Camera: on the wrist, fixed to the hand. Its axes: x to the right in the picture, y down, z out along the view.
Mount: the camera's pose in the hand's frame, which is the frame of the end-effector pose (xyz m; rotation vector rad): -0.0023 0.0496 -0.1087 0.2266 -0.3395 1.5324
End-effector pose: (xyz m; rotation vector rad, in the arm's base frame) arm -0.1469 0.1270 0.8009 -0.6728 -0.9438 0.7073
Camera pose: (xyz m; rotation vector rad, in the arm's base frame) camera -0.0636 0.1330 0.7154 -1.0417 -0.4745 2.2913
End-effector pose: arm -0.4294 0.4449 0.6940 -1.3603 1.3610 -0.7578
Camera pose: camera -0.5471 0.4311 0.6785 -0.0074 1.4945 0.3530
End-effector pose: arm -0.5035 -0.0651 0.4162 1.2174 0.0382 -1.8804
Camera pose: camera -0.3909 -0.0456 0.3813 0.6118 -1.0147 -0.6629
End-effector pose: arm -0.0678 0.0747 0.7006 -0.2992 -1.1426 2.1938
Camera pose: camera -0.0367 0.1234 0.5960 0.5534 0.4806 -2.1882
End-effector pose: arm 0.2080 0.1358 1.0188 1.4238 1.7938 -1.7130
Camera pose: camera 0.2923 0.2205 1.0188 1.6495 0.0348 -1.0834
